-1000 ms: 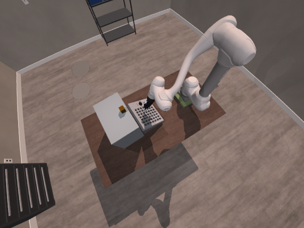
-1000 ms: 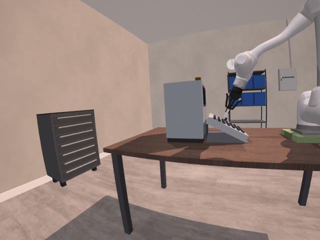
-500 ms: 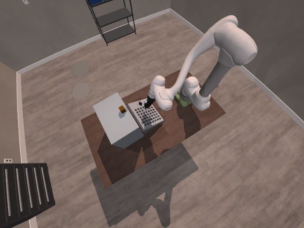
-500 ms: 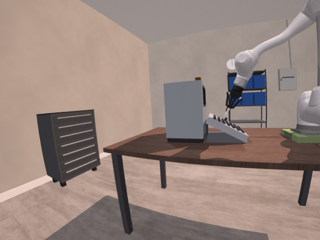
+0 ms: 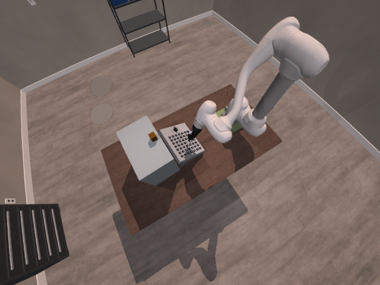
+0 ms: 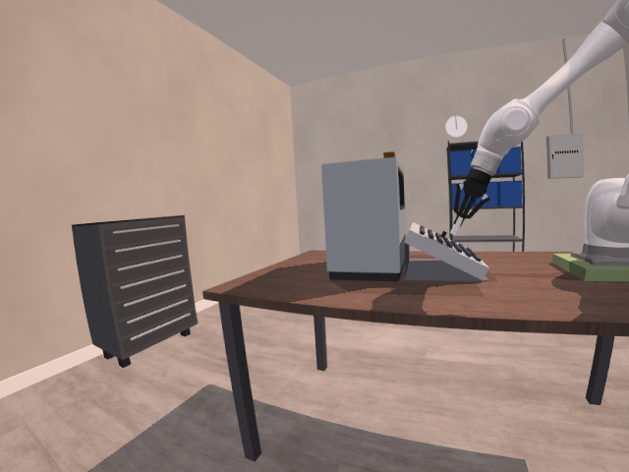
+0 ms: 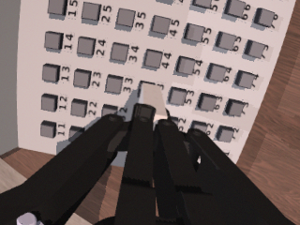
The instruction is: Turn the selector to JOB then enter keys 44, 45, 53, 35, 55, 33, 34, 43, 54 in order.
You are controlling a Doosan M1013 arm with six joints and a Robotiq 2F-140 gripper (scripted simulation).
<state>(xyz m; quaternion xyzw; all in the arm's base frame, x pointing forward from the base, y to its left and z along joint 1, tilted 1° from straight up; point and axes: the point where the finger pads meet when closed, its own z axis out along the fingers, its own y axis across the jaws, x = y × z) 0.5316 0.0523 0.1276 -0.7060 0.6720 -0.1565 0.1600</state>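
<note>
The key 44 lies 6 cm below my hand, 3 cm to the right of it and 3 cm ahead of it. The rest, counted from my hand: black selector knob: 19 cm to the right, 5 cm below, 4 cm ahead; sloped keypad: 10 cm below, 8 cm to the right, 6 cm ahead.
</note>
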